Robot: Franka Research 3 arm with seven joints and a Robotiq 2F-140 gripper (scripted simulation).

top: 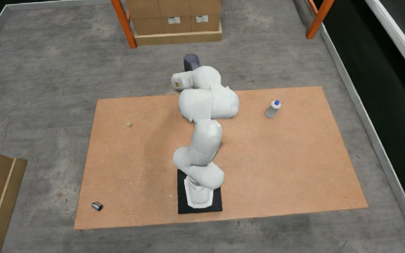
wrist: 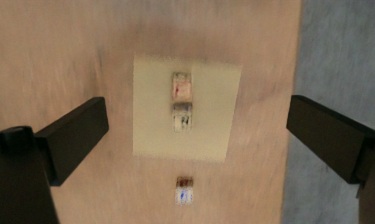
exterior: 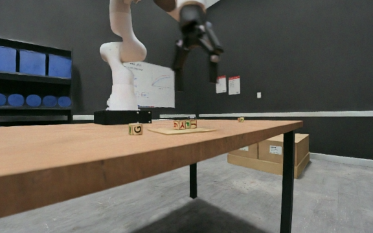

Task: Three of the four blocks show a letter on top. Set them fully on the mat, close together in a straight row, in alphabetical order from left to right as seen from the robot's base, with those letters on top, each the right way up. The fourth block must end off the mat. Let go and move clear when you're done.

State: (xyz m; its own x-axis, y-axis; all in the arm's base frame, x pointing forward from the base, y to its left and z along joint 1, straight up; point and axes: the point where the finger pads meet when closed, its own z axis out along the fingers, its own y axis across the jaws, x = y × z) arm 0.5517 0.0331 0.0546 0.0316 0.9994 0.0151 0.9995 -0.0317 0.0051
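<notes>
My hand is 130 mm past the block, 460 mm to the right of it and 120 mm above it. Round my hand: pale yellow mat: 10 mm behind, 50 mm to the right, 130 mm below; then white bottle: 70 mm behind, 560 mm to the right, 50 mm below; then black object: 670 mm behind, 600 mm to the left, 110 mm below.
</notes>
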